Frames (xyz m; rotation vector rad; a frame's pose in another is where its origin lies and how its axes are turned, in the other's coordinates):
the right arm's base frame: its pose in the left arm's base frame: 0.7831 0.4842 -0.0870 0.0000 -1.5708 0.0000
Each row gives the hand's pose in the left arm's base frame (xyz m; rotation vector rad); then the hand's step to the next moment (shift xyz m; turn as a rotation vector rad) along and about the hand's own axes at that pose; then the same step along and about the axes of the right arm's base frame.
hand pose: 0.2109 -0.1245 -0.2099 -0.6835 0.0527 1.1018
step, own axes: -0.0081 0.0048 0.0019 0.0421 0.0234 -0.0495
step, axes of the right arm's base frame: 0.0022 -0.0042 0.0084 -0.0661 0.0138 -0.0146
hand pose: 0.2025 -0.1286 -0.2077 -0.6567 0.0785 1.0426
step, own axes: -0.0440 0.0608 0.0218 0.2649 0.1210 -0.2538
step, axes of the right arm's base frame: 0.0052 -0.0021 0.0780 -0.3570 0.1088 -0.0996
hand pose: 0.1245 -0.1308 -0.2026 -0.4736 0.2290 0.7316
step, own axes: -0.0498 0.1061 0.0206 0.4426 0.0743 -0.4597
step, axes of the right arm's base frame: 0.0005 0.0494 0.1083 -0.5849 0.0819 -0.2529
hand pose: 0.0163 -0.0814 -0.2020 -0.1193 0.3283 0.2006
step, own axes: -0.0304 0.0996 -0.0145 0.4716 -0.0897 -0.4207
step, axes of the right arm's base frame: -0.0119 0.0894 0.0540 -0.5441 -0.0668 -0.3270
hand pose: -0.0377 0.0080 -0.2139 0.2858 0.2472 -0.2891
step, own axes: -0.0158 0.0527 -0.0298 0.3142 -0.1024 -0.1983
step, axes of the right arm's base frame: -0.0107 0.0615 0.0041 -0.2965 -0.1091 -0.2207
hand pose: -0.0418 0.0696 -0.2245 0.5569 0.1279 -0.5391
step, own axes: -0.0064 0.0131 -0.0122 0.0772 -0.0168 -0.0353
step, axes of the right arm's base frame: -0.0025 0.0188 -0.0017 -0.0576 -0.0280 -0.0582
